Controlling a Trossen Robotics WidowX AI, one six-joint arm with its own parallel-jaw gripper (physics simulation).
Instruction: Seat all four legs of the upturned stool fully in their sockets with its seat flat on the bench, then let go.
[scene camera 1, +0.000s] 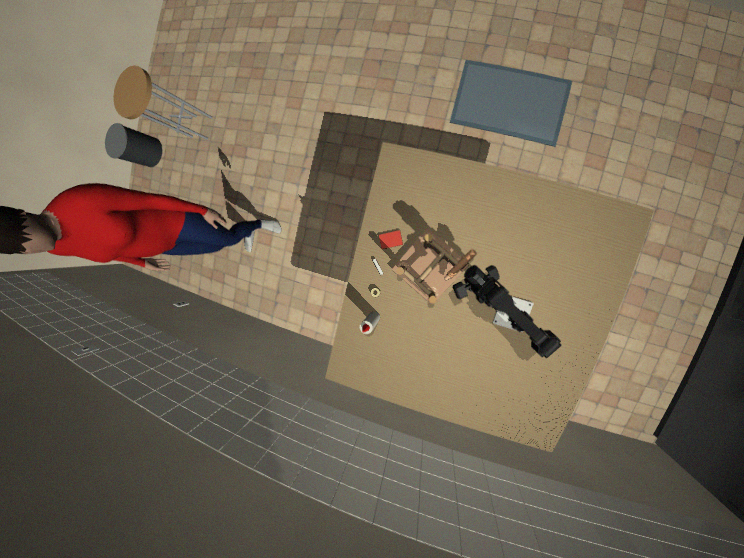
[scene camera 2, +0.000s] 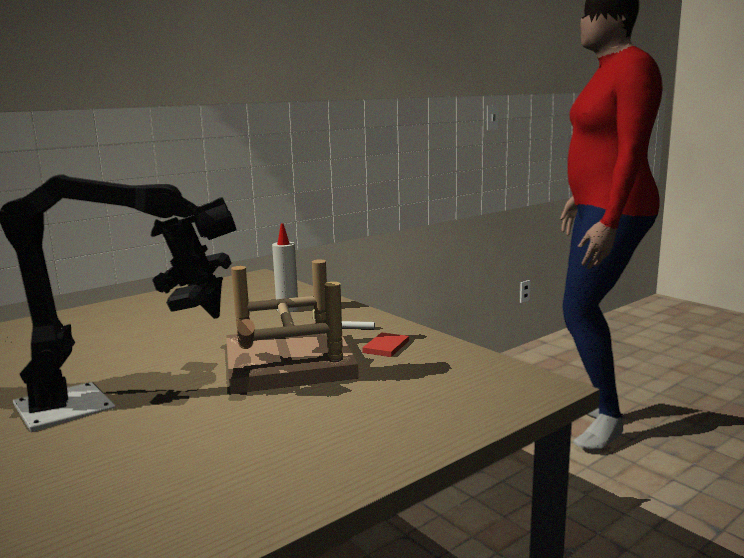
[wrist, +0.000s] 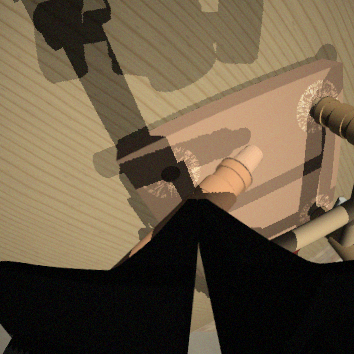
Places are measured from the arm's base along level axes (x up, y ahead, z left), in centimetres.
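Where they show: gripper, fingertip midpoint: (scene camera 2: 217, 317) (wrist: 196, 207); arm's base, origin of the base link: (scene camera 2: 47, 403).
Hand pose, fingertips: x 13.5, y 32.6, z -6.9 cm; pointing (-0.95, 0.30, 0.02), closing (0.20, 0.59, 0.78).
Each offset is from my fingertips to the centre of the thing. "spot": to the spot under its first point.
The upturned stool's seat (scene camera 1: 420, 257) (scene camera 2: 294, 375) (wrist: 260, 115) lies on the bench. One leg {dx -4.0, dy +4.7, dz -2.9 cm} (scene camera 1: 462, 264) (scene camera 2: 245, 332) (wrist: 225, 180) leans over; its narrow end is beside the dark socket hole {spot: dx -12.5, dy +5.6, dz -3.1 cm} (wrist: 170, 173), outside it. A front right leg (scene camera 2: 333, 318) (wrist: 339, 119) stands near upright at its socket; its depth is unclear. Two rear legs (scene camera 2: 240, 294) (scene camera 2: 319, 287) stand near upright; their lower ends are partly hidden. Rungs join the legs. My gripper (scene camera 2: 217, 313) (wrist: 196, 207) is shut and empty, above the seat's near corner beside the leaning leg, partly covering it in the wrist view.
Past the stool are a red block {dx -13.7, dy +38.5, dz +0.1 cm} (scene camera 1: 390, 239) (scene camera 2: 386, 344), a white stick {dx -13.4, dy +38.6, dz +15.0 cm} (scene camera 1: 376, 265) (scene camera 2: 358, 325), a yellow ring {dx -13.2, dy +34.2, dz +27.1 cm} (scene camera 1: 371, 290) and a white bottle with a red tip {dx -2.3, dy +29.4, dz +39.4 cm} (scene camera 1: 369, 323) (scene camera 2: 284, 270). A person in red (scene camera 1: 120, 222) (scene camera 2: 618, 132) stands beyond the bench.
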